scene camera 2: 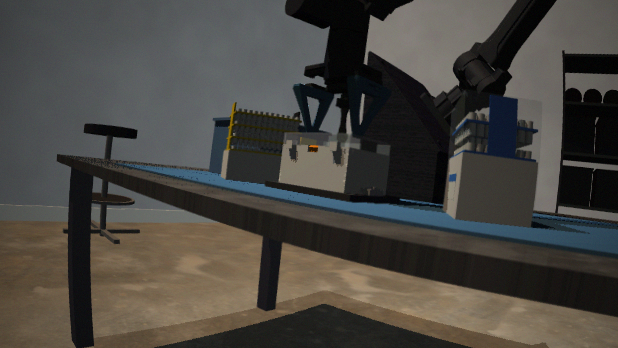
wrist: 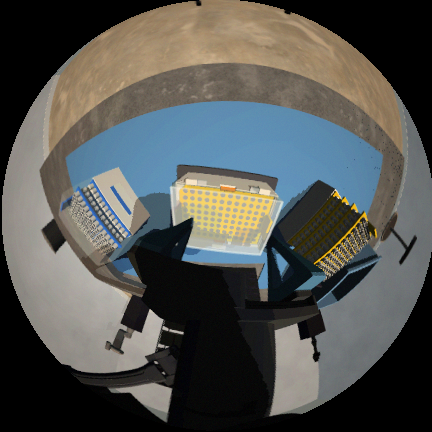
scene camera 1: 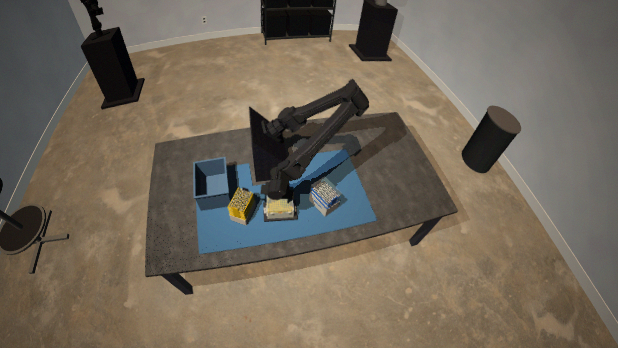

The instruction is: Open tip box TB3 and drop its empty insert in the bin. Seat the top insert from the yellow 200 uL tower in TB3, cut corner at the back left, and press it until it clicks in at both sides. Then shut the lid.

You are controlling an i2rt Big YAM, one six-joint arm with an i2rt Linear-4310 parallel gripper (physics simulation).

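Tip box TB3 (scene camera 1: 280, 215) (scene camera 2: 311, 170) is a beige box with an orange front mark. Its clear lid (scene camera 2: 305, 136) (wrist: 220, 248) is down over a yellow perforated insert (wrist: 225, 215). My gripper (scene camera 2: 335, 133) (wrist: 232, 230) is open and empty, low over the box; one fingertip overlaps the lid's rear left part in the wrist view, the other is near its right edge. Whether they touch the lid is unclear. The yellow tower (scene camera 1: 241, 204) (scene camera 2: 260, 131) (wrist: 327, 235) of stacked inserts stands beside the box. The blue bin (scene camera 1: 212, 201) (scene camera 2: 218, 145) stands behind and left of the tower.
A blue-and-white tower (scene camera 1: 325, 196) (scene camera 2: 492, 187) stands on the box's other side, on the blue mat (scene camera 1: 225, 240). A dark upright panel (scene camera 1: 265, 150) (scene camera 2: 410, 135) stands behind the box. A dark base (scene camera 2: 360, 197) (wrist: 225, 172) lies under the box. The arm reaches in from the back.
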